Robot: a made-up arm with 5 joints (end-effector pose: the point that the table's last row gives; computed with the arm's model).
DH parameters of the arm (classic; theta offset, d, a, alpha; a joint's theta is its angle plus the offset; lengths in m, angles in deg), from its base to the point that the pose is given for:
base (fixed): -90 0.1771 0 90
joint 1: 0 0.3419 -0.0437 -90
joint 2: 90 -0.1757 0.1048 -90
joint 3: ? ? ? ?
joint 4: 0 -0.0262 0.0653 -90
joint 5: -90 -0.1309 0.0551 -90
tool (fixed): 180 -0.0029 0 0
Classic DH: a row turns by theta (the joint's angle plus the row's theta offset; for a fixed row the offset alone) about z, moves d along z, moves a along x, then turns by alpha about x.
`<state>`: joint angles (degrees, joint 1 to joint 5).
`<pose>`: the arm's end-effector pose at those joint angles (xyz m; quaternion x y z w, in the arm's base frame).
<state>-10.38 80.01 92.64 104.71 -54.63</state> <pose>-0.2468 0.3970 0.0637 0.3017 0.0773 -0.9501 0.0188</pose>
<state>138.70 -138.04 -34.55 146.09 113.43</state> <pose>-0.3537 0.0100 0.2898 -0.7556 0.3946 0.4828 0.2008</pose>
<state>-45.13 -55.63 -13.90 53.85 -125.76</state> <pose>-0.4025 -0.1353 0.1295 -0.3963 -0.6465 -0.0647 0.6487</pose>
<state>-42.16 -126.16 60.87 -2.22 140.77</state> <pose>-0.7107 0.0278 0.0232 -0.7967 -0.3403 -0.3166 0.3863</pose>
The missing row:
joint 3: -90 -0.0884 0.1113 90
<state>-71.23 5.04 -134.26 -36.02 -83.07</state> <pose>-0.2659 0.1308 -0.0265 -0.0782 0.7917 0.4194 0.4373</pose>
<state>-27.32 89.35 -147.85 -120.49 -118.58</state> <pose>-0.3034 0.1582 0.1043 -0.7340 -0.3435 0.0019 0.5858</pose>
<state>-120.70 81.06 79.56 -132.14 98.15</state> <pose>-0.2462 0.1498 0.3525 -0.1308 -0.3404 -0.8354 0.4112</pose>
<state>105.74 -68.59 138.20 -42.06 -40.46</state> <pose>-0.4790 -0.1469 0.3901 -0.0020 -0.1630 -0.8489 0.5027</pose>
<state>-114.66 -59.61 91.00 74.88 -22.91</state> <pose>-0.2344 0.2688 -0.0331 0.6578 0.2002 0.5256 0.5010</pose>
